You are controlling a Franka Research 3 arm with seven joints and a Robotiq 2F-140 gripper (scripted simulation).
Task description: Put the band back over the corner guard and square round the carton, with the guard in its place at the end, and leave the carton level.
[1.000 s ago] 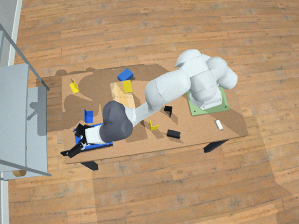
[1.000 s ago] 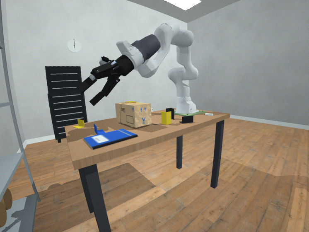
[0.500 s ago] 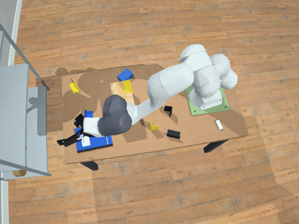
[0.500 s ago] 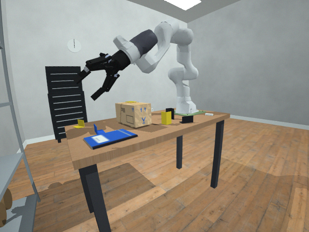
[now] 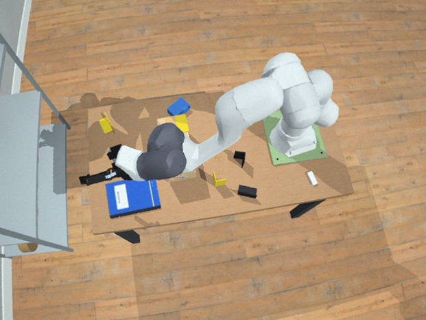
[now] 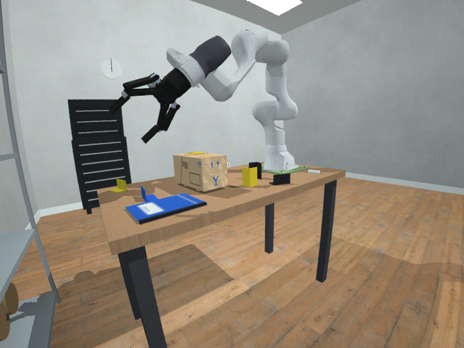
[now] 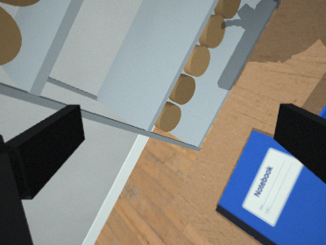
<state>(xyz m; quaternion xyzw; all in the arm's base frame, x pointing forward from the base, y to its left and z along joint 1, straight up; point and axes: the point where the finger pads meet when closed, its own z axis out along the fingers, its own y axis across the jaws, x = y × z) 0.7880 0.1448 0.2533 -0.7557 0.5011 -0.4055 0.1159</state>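
Right now my hand is 290 mm past the cardboard carton, 190 mm above it and 140 mm to the left of it. Round my hand: blue block 360 mm to the right, 320 mm behind, 240 mm below; white block 870 mm behind, 260 mm below, 60 mm to the left; blue corner guard 250 mm below, 110 mm to the right, 50 mm behind.
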